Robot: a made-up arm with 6 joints.
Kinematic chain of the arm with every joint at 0, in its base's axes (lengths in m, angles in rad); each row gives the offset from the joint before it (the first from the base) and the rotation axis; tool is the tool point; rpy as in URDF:
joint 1: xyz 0 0 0.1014 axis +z
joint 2: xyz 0 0 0 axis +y
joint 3: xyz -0.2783 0 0.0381 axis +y
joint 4: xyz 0.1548 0 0.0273 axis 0.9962 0 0.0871
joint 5: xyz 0 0 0 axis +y
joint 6: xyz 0.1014 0 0.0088 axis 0.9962 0 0.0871
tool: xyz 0 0 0 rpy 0 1.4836 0
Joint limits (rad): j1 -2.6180..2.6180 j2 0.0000..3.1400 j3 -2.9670..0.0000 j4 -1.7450..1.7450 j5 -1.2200..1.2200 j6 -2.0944..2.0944
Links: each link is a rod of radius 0.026 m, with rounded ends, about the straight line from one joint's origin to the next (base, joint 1, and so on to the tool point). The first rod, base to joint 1, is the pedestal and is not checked.
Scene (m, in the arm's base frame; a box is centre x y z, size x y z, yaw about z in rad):
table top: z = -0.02
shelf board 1: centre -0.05 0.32 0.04 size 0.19 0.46 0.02 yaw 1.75
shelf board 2: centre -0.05 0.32 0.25 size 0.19 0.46 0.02 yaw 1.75
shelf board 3: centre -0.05 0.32 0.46 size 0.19 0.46 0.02 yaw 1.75
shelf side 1: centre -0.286 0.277 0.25 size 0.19 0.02 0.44 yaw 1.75
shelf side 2: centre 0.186 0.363 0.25 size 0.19 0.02 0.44 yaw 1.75
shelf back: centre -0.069 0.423 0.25 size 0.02 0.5 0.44 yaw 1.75
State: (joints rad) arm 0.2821 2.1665 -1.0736 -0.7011 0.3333 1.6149
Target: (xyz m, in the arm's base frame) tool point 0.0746 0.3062 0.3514
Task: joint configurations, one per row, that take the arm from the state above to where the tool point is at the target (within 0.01 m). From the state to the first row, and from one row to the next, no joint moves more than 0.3 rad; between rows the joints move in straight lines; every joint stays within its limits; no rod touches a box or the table.
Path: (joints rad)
1: 0.4878 1.9275 -1.0677 -0.6997 0.3110 1.6149
2: 0.6934 1.6885 -1.0619 -0.6982 0.2886 1.6149
3: 0.8991 1.4495 -1.0560 -0.6968 0.2663 1.6149
4: 1.1048 1.2106 -1.0502 -0.6953 0.2440 1.6149
5: 1.2200 1.4261 -1.2301 -0.6967 0.1302 1.6149
6: 1.3353 1.6416 -1.4101 -0.6981 0.0163 1.6149

